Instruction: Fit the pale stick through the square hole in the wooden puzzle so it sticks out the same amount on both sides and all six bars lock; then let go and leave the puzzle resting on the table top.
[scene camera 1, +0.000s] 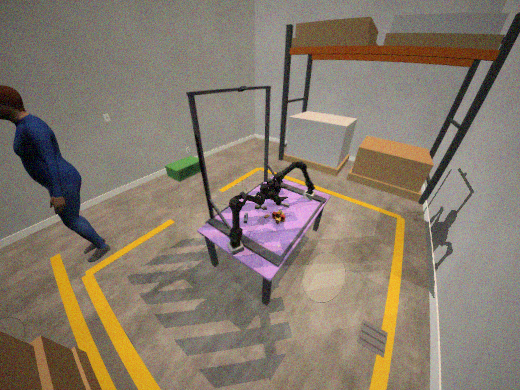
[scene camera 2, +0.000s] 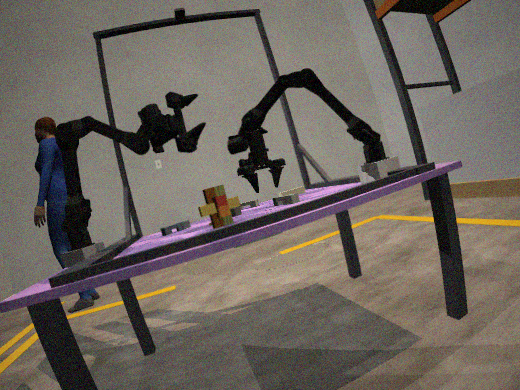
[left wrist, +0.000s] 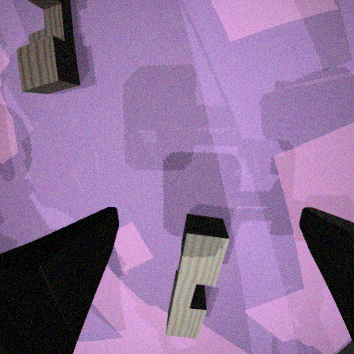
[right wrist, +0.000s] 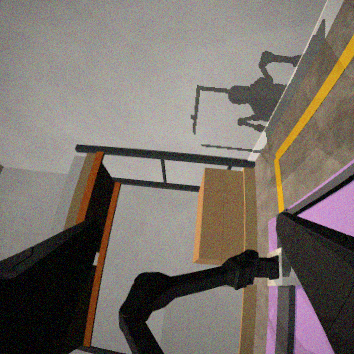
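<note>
The wooden puzzle, a cross of red, yellow and brown bars, stands on the purple table. A pale stick shows to its right, at a grey notched block. My left gripper is open and empty, pointing down above the table between the puzzle and the pale stick. In the left wrist view, a pale striped bar with a dark notch lies below the fingers; I cannot tell whether it is the stick. My right gripper is open and empty, raised high.
Another grey notched block lies left of the puzzle, and a small grey one behind it. A striped notched piece is at the left wrist view's top left. A dark frame rises behind the table.
</note>
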